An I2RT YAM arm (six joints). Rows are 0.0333 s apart.
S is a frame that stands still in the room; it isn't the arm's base.
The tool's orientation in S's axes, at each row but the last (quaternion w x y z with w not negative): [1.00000, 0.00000, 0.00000, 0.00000]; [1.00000, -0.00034, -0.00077, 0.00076]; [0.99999, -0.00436, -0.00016, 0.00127]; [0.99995, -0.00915, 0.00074, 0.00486]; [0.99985, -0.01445, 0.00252, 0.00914]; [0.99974, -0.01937, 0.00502, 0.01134]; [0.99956, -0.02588, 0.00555, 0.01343]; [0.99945, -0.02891, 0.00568, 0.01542]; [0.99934, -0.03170, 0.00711, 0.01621]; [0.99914, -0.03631, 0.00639, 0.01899]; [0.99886, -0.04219, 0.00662, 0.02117]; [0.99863, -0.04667, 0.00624, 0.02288]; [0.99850, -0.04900, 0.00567, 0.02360]
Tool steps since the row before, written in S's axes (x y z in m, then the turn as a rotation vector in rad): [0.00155, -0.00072, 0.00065, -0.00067, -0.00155, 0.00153]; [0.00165, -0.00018, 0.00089, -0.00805, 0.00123, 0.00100]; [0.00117, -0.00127, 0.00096, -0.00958, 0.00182, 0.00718]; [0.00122, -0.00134, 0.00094, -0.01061, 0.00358, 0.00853]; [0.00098, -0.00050, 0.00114, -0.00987, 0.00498, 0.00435]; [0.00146, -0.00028, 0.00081, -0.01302, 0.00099, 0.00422]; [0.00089, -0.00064, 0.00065, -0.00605, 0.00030, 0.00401]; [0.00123, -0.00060, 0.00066, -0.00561, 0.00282, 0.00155]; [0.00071, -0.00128, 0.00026, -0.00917, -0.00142, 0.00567]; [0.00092, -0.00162, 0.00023, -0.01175, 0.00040, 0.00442]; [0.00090, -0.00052, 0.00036, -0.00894, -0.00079, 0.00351]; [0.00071, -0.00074, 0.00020, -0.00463, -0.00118, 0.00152]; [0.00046, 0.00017, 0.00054, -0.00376, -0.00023, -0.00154]
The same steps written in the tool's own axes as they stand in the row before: [0.00155, -0.00072, 0.00065, -0.00067, -0.00155, 0.00153]; [0.00165, -0.00018, 0.00089, -0.00805, 0.00124, 0.00101]; [0.00117, -0.00128, 0.00095, -0.00957, 0.00178, 0.00720]; [0.00121, -0.00137, 0.00092, -0.01059, 0.00353, 0.00858]; [0.00096, -0.00055, 0.00113, -0.00980, 0.00503, 0.00445]; [0.00144, -0.00034, 0.00081, -0.01304, 0.00112, 0.00413]; [0.00086, -0.00070, 0.00063, -0.00609, 0.00026, 0.00396]; [0.00120, -0.00068, 0.00064, -0.00554, 0.00290, 0.00165]; [0.00066, -0.00132, 0.00019, -0.00930, -0.00147, 0.00545]; [0.00086, -0.00167, 0.00012, -0.01179, 0.00053, 0.00430]; [0.00087, -0.00059, 0.00033, -0.00902, -0.00070, 0.00333]; [0.00067, -0.00079, 0.00014, -0.00470, -0.00110, 0.00136]; [0.00046, 0.00009, 0.00056, -0.00375, 0.00010, -0.00159]
